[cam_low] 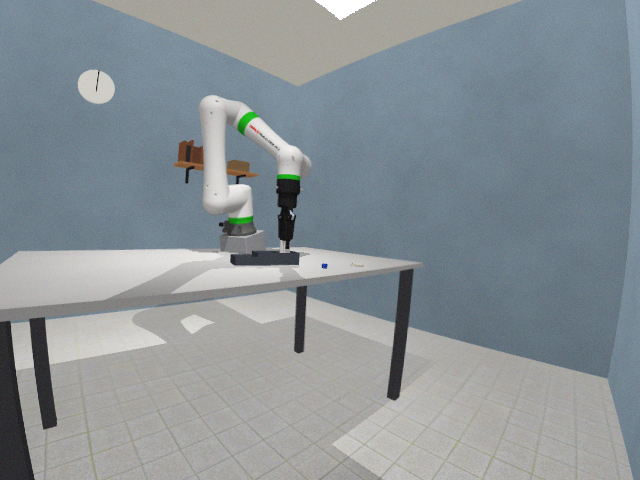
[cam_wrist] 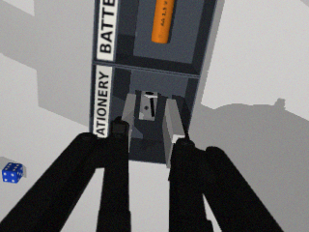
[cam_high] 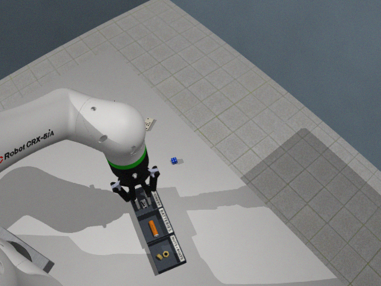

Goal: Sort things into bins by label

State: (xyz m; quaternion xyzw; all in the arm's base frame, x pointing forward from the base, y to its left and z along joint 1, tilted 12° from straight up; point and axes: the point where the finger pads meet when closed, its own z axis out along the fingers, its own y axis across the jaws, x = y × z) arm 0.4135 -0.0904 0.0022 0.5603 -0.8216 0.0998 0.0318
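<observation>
Now: hand 4 cm above the silver sharpener. Round my hand: dark three-part bin: 8 cm to the right, 4 cm below, 2 cm behind; orange battery: 8 cm to the right, 4 cm below, 3 cm behind; blue die: 17 cm ahead, 5 cm below, 4 cm to the left.
</observation>
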